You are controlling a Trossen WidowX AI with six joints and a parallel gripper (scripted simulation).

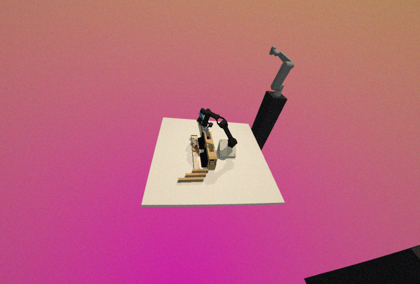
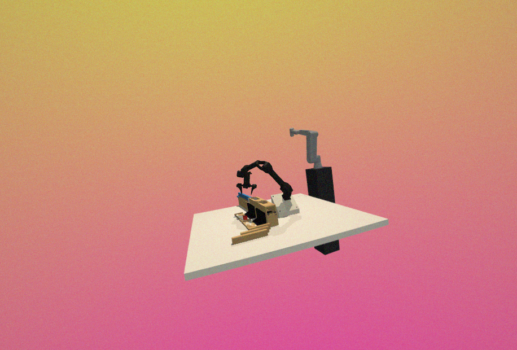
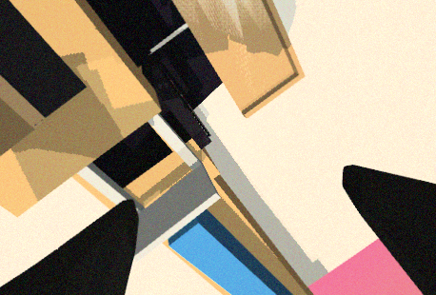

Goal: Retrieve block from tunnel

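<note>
Now: the small red block 17 cm below my gripper tip, 16 cm to the left of it and 8 cm ahead of it. From my gripper tip the other things lie so: pale wooden slab: 22 cm to the left, 19 cm below, 11 cm ahead; tan covered tunnel: 12 cm below, 2 cm to the left, 2 cm behind.
</note>
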